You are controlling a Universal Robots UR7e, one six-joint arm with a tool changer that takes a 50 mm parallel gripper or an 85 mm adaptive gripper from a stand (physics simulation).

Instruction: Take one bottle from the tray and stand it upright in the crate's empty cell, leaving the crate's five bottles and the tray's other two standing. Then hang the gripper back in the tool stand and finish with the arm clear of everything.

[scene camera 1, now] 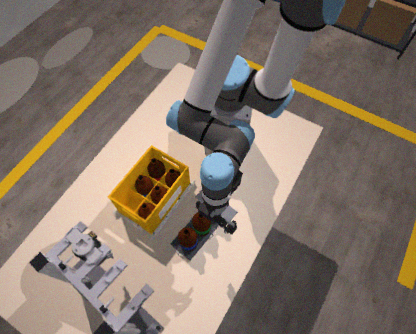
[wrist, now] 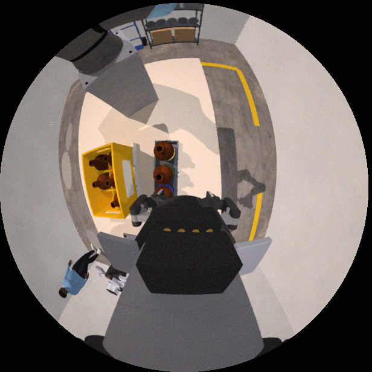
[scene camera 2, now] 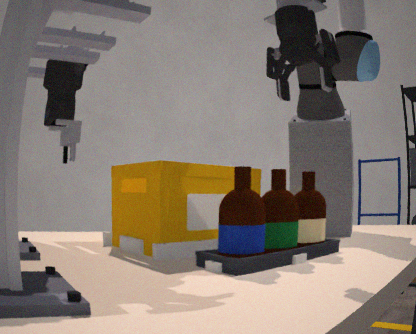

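Seen in the pictures: hand at its tool point: (scene camera 2: 293, 6); arm's base at its link origin: (scene camera 1: 230, 92) (scene camera 2: 321, 114).
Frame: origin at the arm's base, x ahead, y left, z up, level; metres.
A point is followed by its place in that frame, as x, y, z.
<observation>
My gripper (scene camera 1: 216, 216) (scene camera 2: 304, 90) (wrist: 184, 196) is the adaptive one, open and empty, high above the tray (scene camera 1: 189, 256) {0.529, 0.208, -0.344} (scene camera 2: 237, 262) {0.541, 0.221, -0.329} (wrist: 176, 150). On the tray stand a blue-banded bottle (scene camera 1: 187, 238) {0.497, 0.181, -0.225} (scene camera 2: 242, 215) {0.512, 0.197, -0.263} (wrist: 164, 191), a green-banded bottle (scene camera 1: 201, 223) {0.419, 0.186, -0.228} (scene camera 2: 280, 215) {0.429, 0.201, -0.267} (wrist: 163, 174) and a cream-banded bottle (scene camera 2: 311, 215) {0.342, 0.203, -0.272} (wrist: 164, 150), which the gripper hides in scene camera 1. The yellow crate (scene camera 1: 129, 212) {0.562, -0.044, -0.184} (scene camera 2: 135, 210) {0.561, -0.048, -0.266} (wrist: 124, 200) holds several brown bottles; its empty cell (scene camera 1: 131, 201) {0.502, -0.139, -0.342} is the corner one toward the stand, away from the tray.
The grey tool stand (scene camera 1: 77, 272) {0.810, 0.040, -0.007} (scene camera 2: 11, 150) {0.855, 0.244, -0.198} rises beyond the crate's near end. The other gripper (scene camera 2: 62, 95) hangs in it. The arm's pedestal (scene camera 2: 320, 170) {0.076, 0.040, -0.169} (wrist: 125, 85) stands at the table's far end. A person (wrist: 74, 281) shows beyond the stand.
</observation>
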